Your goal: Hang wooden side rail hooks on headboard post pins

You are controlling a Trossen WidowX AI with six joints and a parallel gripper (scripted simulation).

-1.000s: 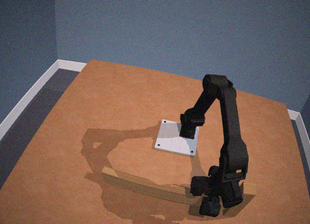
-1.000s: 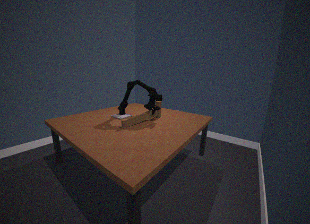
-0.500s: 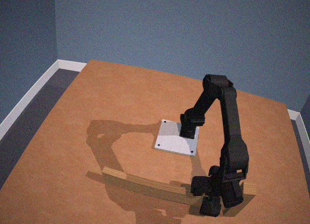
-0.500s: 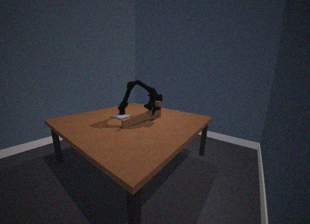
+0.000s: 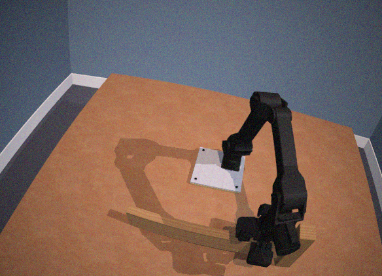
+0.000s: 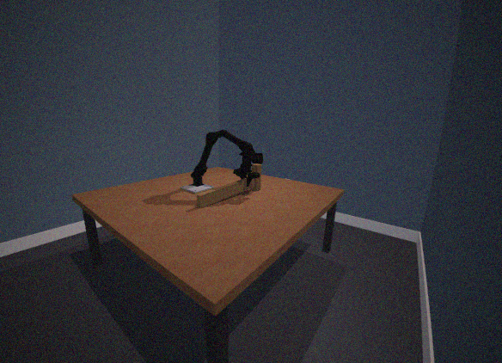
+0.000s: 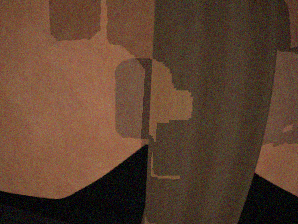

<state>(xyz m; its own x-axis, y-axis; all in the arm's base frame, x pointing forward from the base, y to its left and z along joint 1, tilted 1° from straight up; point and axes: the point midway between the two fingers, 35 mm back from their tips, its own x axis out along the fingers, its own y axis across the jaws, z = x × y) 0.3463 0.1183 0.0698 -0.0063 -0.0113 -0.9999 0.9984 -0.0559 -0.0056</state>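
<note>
The wooden headboard post lies 10 mm ahead of my gripper tip, 110 mm to the left of it and 40 mm above it.
</note>
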